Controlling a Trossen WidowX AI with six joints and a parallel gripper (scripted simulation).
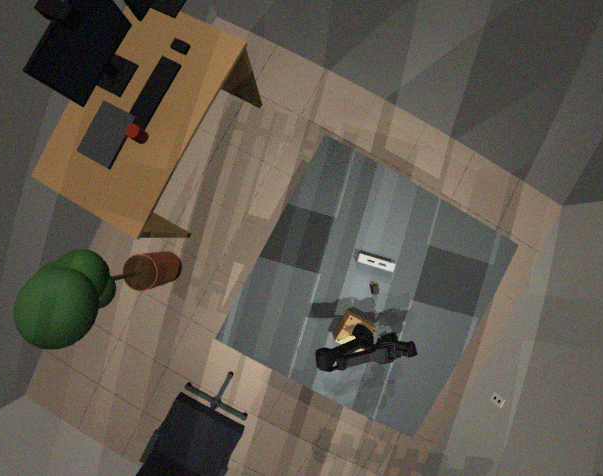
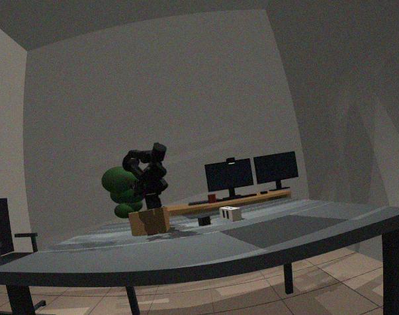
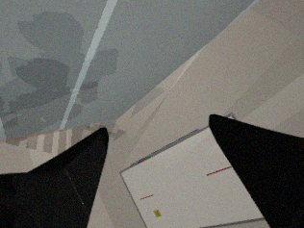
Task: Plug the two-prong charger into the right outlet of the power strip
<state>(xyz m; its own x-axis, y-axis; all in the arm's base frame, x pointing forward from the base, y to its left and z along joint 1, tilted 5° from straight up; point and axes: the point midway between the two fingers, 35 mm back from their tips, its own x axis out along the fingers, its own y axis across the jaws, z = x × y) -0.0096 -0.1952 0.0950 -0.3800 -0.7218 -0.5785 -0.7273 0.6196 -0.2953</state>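
My gripper tip is 260 mm short of the two-prong charger, 210 mm to the right of it and 170 mm above it.
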